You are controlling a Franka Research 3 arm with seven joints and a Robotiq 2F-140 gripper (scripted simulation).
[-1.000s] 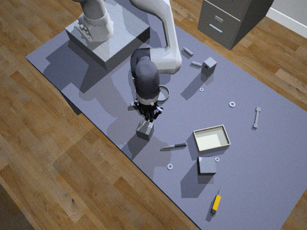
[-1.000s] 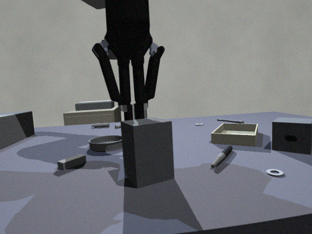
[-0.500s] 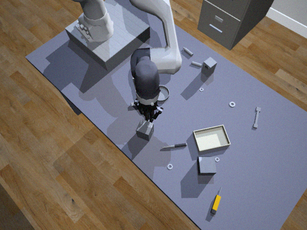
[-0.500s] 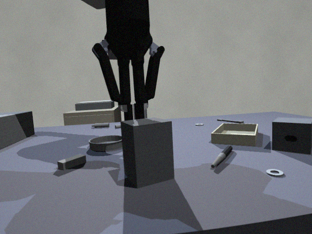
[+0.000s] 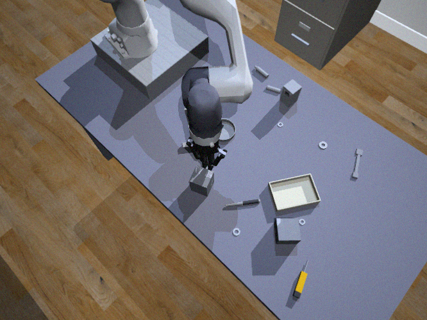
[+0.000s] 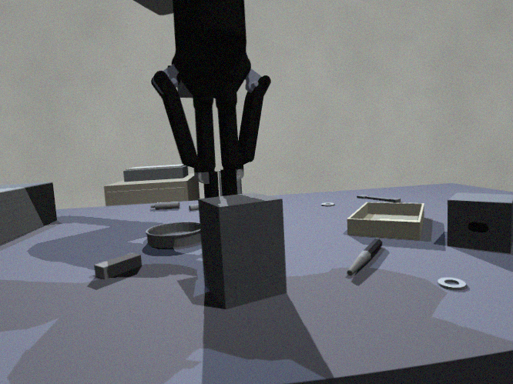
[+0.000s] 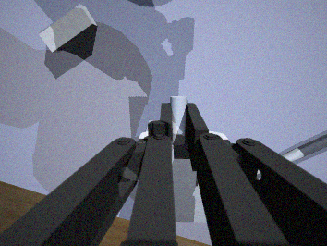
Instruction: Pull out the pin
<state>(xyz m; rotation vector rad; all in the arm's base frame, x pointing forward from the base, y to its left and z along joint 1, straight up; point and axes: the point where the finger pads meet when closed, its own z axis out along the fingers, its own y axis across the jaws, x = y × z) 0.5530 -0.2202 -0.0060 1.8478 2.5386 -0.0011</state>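
Right now my hand is 130 mm past the small bar, 40 mm to the right of it and 80 mm above it. The rest, counted from my hand: round dish: 70 mm behind, 170 mm to the left, 70 mm below; washer: 210 mm ahead, 100 mm to the right, 80 mm below; cream tray: 270 mm ahead, 130 mm to the left, 80 mm below.
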